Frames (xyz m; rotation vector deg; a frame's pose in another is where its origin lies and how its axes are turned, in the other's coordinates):
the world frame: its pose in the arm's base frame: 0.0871 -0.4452 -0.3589 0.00 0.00 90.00
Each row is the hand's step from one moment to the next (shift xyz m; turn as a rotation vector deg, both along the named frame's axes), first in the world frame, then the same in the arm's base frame.
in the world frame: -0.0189 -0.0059 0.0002 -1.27 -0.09 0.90
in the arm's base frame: 0.0059 -0.0189 0.0002 0.09 -1.27 0.90
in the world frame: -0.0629 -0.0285 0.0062 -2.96 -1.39 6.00
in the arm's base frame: 0.0285 -0.0629 0.0062 1.39 -2.96 6.00
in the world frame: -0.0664 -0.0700 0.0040 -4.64 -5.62 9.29
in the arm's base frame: 0.0700 -0.0664 0.0040 5.62 -4.64 9.29
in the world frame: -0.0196 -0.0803 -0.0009 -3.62 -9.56 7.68
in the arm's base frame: 0.0803 -0.0196 -0.0009 9.56 -3.62 7.68
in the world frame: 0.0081 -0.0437 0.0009 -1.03 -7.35 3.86
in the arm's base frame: 0.0437 0.0081 0.0009 7.35 -1.03 3.86
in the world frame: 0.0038 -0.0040 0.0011 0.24 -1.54 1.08
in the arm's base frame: 0.0040 0.0038 0.0011 1.54 0.24 1.08
